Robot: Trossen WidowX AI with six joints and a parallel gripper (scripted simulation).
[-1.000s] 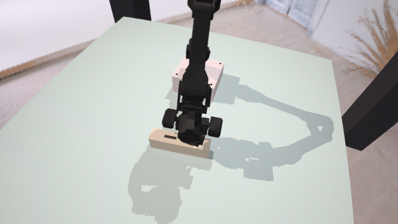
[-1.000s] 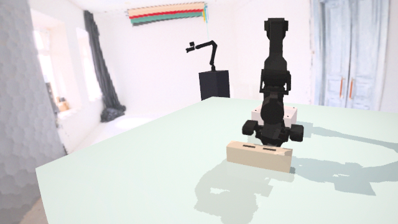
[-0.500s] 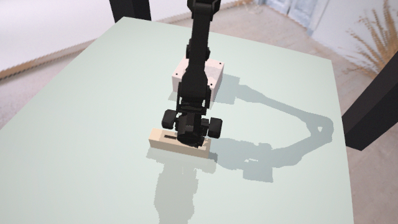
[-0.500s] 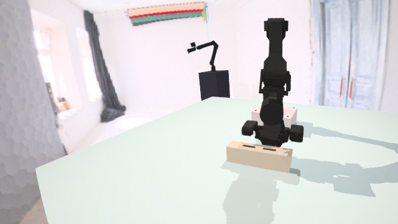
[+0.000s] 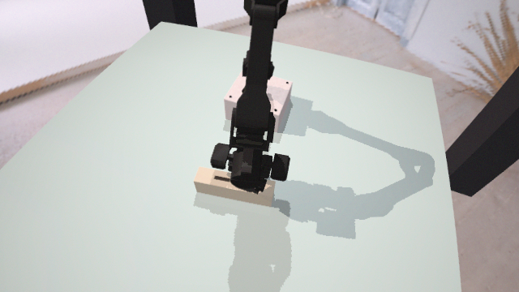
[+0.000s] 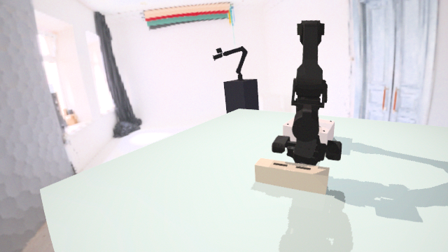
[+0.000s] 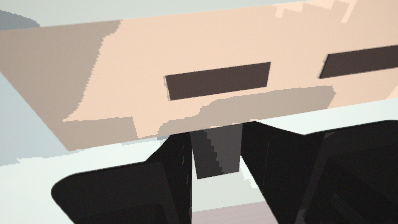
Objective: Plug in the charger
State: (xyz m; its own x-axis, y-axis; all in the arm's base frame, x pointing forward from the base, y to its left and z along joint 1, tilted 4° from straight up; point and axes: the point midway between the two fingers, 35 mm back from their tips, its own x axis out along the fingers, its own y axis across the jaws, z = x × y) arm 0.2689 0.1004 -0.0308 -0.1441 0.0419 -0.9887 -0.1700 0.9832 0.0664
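Right now the dark charger is 2 cm ahead of my gripper tip and 1 cm above it.
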